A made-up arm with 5 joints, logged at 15 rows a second.
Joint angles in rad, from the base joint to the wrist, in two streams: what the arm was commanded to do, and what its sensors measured. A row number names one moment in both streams.
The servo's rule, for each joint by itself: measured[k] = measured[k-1] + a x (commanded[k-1-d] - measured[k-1]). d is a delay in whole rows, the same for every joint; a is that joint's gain. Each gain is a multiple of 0.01, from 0.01 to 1. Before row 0 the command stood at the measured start. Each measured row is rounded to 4 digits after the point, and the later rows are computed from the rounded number. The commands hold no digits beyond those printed.
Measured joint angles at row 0: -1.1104 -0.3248 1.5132 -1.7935 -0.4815
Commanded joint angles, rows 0 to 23: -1.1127 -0.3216 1.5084 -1.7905 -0.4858; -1.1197 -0.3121 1.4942 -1.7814 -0.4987; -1.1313 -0.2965 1.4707 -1.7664 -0.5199; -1.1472 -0.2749 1.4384 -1.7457 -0.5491; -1.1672 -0.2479 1.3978 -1.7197 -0.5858; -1.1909 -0.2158 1.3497 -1.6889 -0.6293; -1.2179 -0.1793 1.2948 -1.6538 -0.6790; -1.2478 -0.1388 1.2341 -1.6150 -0.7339; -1.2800 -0.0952 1.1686 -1.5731 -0.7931; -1.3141 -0.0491 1.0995 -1.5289 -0.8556; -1.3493 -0.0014 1.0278 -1.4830 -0.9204; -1.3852 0.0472 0.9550 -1.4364 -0.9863; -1.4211 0.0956 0.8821 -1.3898 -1.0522; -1.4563 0.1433 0.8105 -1.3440 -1.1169; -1.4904 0.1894 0.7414 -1.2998 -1.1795; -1.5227 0.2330 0.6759 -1.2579 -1.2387; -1.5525 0.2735 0.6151 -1.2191 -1.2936; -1.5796 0.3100 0.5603 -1.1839 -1.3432; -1.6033 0.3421 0.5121 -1.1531 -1.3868; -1.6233 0.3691 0.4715 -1.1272 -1.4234; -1.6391 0.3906 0.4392 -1.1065 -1.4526; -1.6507 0.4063 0.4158 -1.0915 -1.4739; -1.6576 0.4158 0.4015 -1.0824 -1.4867; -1.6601 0.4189 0.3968 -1.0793 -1.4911
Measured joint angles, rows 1 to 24: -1.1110 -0.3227 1.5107 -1.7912 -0.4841; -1.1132 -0.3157 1.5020 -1.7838 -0.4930; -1.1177 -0.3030 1.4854 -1.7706 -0.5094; -1.1251 -0.2845 1.4605 -1.7517 -0.5336; -1.1356 -0.2603 1.4273 -1.7274 -0.5654; -1.1494 -0.2309 1.3862 -1.6981 -0.6044; -1.1665 -0.1968 1.3378 -1.6644 -0.6499; -1.1868 -0.1585 1.2828 -1.6269 -0.7011; -1.2101 -0.1167 1.2223 -1.5860 -0.7572; -1.2361 -0.0721 1.1572 -1.5426 -0.8172; -1.2644 -0.0254 1.0886 -1.4973 -0.8802; -1.2946 0.0225 1.0178 -1.4510 -0.9449; -1.3262 0.0707 0.9459 -1.4045 -1.0104; -1.3587 0.1186 0.8741 -1.3585 -1.0754; -1.3916 0.1653 0.8038 -1.3139 -1.1389; -1.4244 0.2100 0.7360 -1.2713 -1.1998; -1.4564 0.2519 0.6719 -1.2316 -1.2570; -1.4872 0.2902 0.6128 -1.1953 -1.3096; -1.5162 0.3245 0.5594 -1.1632 -1.3567; -1.5430 0.3539 0.5128 -1.1358 -1.3974; -1.5670 0.3781 0.4738 -1.1135 -1.4311; -1.5879 0.3967 0.4431 -1.0968 -1.4572; -1.6053 0.4093 0.4211 -1.0859 -1.4752; -1.6190 0.4156 0.4082 -1.0809 -1.4849
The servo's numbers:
d 0
a 0.25 0.66 0.53 0.76 0.61

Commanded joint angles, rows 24 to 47: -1.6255 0.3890 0.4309 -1.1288 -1.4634; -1.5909 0.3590 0.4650 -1.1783 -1.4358; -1.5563 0.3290 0.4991 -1.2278 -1.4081; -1.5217 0.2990 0.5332 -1.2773 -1.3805; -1.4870 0.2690 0.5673 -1.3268 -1.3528; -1.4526 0.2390 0.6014 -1.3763 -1.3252; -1.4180 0.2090 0.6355 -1.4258 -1.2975; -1.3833 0.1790 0.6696 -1.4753 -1.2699; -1.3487 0.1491 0.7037 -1.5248 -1.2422; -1.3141 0.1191 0.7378 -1.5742 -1.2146; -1.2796 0.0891 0.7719 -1.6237 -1.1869; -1.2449 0.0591 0.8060 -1.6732 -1.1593; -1.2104 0.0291 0.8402 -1.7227 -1.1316; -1.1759 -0.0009 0.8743 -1.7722 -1.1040; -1.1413 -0.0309 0.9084 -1.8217 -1.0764; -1.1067 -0.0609 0.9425 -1.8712 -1.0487; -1.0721 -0.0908 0.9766 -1.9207 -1.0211; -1.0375 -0.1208 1.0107 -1.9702 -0.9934; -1.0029 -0.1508 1.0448 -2.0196 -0.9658; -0.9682 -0.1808 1.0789 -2.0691 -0.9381; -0.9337 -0.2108 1.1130 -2.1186 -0.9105; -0.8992 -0.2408 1.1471 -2.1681 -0.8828; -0.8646 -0.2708 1.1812 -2.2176 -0.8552; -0.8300 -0.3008 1.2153 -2.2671 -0.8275
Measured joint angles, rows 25 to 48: -1.6206 0.3980 0.4202 -1.1173 -1.4718; -1.6132 0.3723 0.4439 -1.1637 -1.4498; -1.5990 0.3437 0.4732 -1.2124 -1.4244; -1.5797 0.3142 0.5050 -1.2617 -1.3976; -1.5565 0.2844 0.5380 -1.3112 -1.3703; -1.5305 0.2544 0.5716 -1.3607 -1.3428; -1.5024 0.2244 0.6055 -1.4102 -1.3152; -1.4726 0.1944 0.6395 -1.4597 -1.2876; -1.4416 0.1645 0.6735 -1.5092 -1.2599; -1.4097 0.1345 0.7076 -1.5586 -1.2323; -1.3772 0.1045 0.7417 -1.6081 -1.2046; -1.3441 0.0745 0.7758 -1.6576 -1.1770; -1.3107 0.0445 0.8099 -1.7071 -1.1493; -1.2770 0.0145 0.8440 -1.7566 -1.1217; -1.2431 -0.0155 0.8781 -1.8061 -1.0941; -1.2090 -0.0455 0.9122 -1.8556 -1.0664; -1.1748 -0.0754 0.9463 -1.9051 -1.0388; -1.1405 -0.1054 0.9804 -1.9546 -1.0111; -1.1061 -0.1354 1.0145 -2.0040 -0.9835; -1.0716 -0.1654 1.0486 -2.0535 -0.9558; -1.0371 -0.1954 1.0827 -2.1030 -0.9282; -1.0026 -0.2254 1.1168 -2.1525 -0.9005; -0.9681 -0.2554 1.1509 -2.2020 -0.8729; -0.9336 -0.2854 1.1850 -2.2515 -0.8452
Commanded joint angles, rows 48 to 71: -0.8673 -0.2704 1.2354 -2.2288 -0.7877; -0.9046 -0.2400 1.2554 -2.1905 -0.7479; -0.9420 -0.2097 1.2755 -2.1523 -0.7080; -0.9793 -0.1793 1.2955 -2.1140 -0.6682; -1.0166 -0.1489 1.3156 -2.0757 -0.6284; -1.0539 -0.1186 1.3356 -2.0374 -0.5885; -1.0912 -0.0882 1.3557 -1.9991 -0.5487; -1.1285 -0.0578 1.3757 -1.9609 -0.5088; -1.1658 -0.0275 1.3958 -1.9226 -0.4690; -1.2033 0.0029 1.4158 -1.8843 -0.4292; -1.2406 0.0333 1.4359 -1.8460 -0.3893; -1.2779 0.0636 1.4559 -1.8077 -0.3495; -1.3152 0.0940 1.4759 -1.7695 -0.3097; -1.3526 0.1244 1.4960 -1.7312 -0.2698; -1.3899 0.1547 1.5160 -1.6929 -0.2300; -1.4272 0.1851 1.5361 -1.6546 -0.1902; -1.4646 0.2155 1.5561 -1.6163 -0.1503; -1.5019 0.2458 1.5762 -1.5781 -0.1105; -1.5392 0.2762 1.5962 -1.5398 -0.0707; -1.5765 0.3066 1.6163 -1.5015 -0.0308; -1.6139 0.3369 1.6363 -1.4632 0.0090; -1.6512 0.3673 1.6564 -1.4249 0.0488; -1.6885 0.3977 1.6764 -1.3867 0.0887; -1.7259 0.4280 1.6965 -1.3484 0.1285
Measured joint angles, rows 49 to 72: -0.9170 -0.2755 1.2117 -2.2342 -0.8101; -0.9139 -0.2521 1.2349 -2.2010 -0.7722; -0.9209 -0.2241 1.2564 -2.1640 -0.7330; -0.9355 -0.1945 1.2771 -2.1260 -0.6935; -0.9558 -0.1644 1.2975 -2.0878 -0.6538; -0.9803 -0.1342 1.3177 -2.0495 -0.6140; -1.0080 -0.1038 1.3378 -2.0112 -0.5742; -1.0381 -0.0734 1.3579 -1.9730 -0.5343; -1.0700 -0.0431 1.3780 -1.9347 -0.4945; -1.1033 -0.0127 1.3980 -1.8964 -0.4547; -1.1376 0.0177 1.4181 -1.8581 -0.4148; -1.1727 0.0480 1.4381 -1.8198 -0.3750; -1.2083 0.0784 1.4581 -1.7816 -0.3352; -1.2444 0.1088 1.4782 -1.7433 -0.2953; -1.2808 0.1391 1.4982 -1.7050 -0.2555; -1.3174 0.1695 1.5183 -1.6667 -0.2157; -1.3542 0.1999 1.5383 -1.6284 -0.1758; -1.3911 0.2302 1.5584 -1.5902 -0.1360; -1.4281 0.2606 1.5784 -1.5519 -0.0962; -1.4652 0.2910 1.5985 -1.5136 -0.0563; -1.5024 0.3213 1.6185 -1.4753 -0.0165; -1.5396 0.3517 1.6386 -1.4370 0.0233; -1.5768 0.3821 1.6586 -1.3988 0.0632; -1.6141 0.4124 1.6787 -1.3605 0.1030
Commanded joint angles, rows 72 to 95: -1.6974 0.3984 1.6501 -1.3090 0.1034; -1.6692 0.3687 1.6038 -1.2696 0.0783; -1.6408 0.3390 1.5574 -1.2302 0.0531; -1.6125 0.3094 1.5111 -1.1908 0.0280; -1.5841 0.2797 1.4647 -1.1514 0.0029; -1.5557 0.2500 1.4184 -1.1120 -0.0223; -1.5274 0.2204 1.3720 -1.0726 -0.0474; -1.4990 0.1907 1.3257 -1.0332 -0.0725; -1.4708 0.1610 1.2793 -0.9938 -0.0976; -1.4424 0.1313 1.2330 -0.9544 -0.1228; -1.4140 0.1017 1.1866 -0.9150 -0.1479; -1.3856 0.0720 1.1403 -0.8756 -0.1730; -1.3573 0.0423 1.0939 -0.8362 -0.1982; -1.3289 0.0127 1.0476 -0.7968 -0.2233; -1.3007 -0.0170 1.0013 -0.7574 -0.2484; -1.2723 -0.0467 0.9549 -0.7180 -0.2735; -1.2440 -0.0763 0.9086 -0.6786 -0.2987; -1.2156 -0.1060 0.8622 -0.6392 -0.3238; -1.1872 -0.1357 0.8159 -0.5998 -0.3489; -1.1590 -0.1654 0.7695 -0.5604 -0.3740; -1.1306 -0.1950 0.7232 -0.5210 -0.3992; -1.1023 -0.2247 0.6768 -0.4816 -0.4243; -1.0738 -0.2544 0.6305 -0.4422 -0.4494; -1.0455 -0.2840 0.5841 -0.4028 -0.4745
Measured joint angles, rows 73 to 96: -1.6349 0.4032 1.6635 -1.3214 0.1032; -1.6435 0.3804 1.6319 -1.2820 0.0880; -1.6428 0.3531 1.5924 -1.2426 0.0667; -1.6352 0.3243 1.5493 -1.2032 0.0431; -1.6224 0.2949 1.5045 -1.1638 0.0186; -1.6057 0.2653 1.4589 -1.1244 -0.0063; -1.5861 0.2357 1.4128 -1.0850 -0.0314; -1.5643 0.2060 1.3666 -1.0456 -0.0565; -1.5409 0.1763 1.3203 -1.0062 -0.0816; -1.5163 0.1466 1.2740 -0.9668 -0.1067; -1.4907 0.1170 1.2277 -0.9274 -0.1318; -1.4644 0.0873 1.1814 -0.8880 -0.1569; -1.4376 0.0576 1.1350 -0.8486 -0.1821; -1.4104 0.0280 1.0887 -0.8092 -0.2072; -1.3830 -0.0017 1.0424 -0.7698 -0.2323; -1.3553 -0.0314 0.9960 -0.7304 -0.2574; -1.3275 -0.0610 0.9497 -0.6910 -0.2826; -1.2995 -0.0907 0.9033 -0.6516 -0.3077; -1.2714 -0.1204 0.8570 -0.6122 -0.3328; -1.2433 -0.1501 0.8106 -0.5728 -0.3579; -1.2151 -0.1797 0.7643 -0.5334 -0.3831; -1.1869 -0.2094 0.7179 -0.4940 -0.4082; -1.1586 -0.2391 0.6716 -0.4546 -0.4333; -1.1303 -0.2687 0.6252 -0.4152 -0.4584
